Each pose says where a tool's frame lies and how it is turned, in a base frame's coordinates. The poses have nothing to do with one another.
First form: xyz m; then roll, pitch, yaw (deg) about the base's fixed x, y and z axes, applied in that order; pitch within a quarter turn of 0, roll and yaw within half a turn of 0.
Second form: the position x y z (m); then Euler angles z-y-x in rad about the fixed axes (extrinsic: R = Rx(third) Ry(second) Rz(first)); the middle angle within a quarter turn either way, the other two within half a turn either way. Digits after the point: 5 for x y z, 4 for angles.
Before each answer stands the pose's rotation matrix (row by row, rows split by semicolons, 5 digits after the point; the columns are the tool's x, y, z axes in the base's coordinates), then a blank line. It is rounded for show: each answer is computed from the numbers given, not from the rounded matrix.
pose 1, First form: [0.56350, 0.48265, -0.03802, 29.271, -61.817, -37.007]
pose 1, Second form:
0.37715 0.18090 -0.90831; -0.28428 0.95601 0.07236; 0.88144 0.23092 0.41199

[0.56350, 0.48265, -0.03802, -0.4472, -1.1392, -0.1739]
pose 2, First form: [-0.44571, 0.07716, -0.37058, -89.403, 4.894, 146.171]
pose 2, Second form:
-0.82767 0.06506 -0.55742; 0.55469 -0.05615 -0.83016; -0.08531 -0.99630 0.01038

[-0.44571, 0.07716, -0.37058, -3.0631, -0.5913, 1.5583]
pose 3, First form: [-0.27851, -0.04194, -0.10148, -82.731, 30.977, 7.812]
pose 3, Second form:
0.84942 -0.52302 -0.07031; 0.11654 0.05596 0.99161; -0.51469 -0.85048 0.10848

[-0.27851, -0.04194, -0.10148, 0.5519, -0.0704, -1.4618]
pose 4, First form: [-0.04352, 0.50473, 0.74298, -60.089, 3.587, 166.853]
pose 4, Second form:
-0.97188 -0.06061 -0.22753; 0.22700 -0.49792 -0.83699; -0.06256 -0.86510 0.49768

[-0.04352, 0.50473, 0.74298, 3.0793, -0.2295, 1.0344]
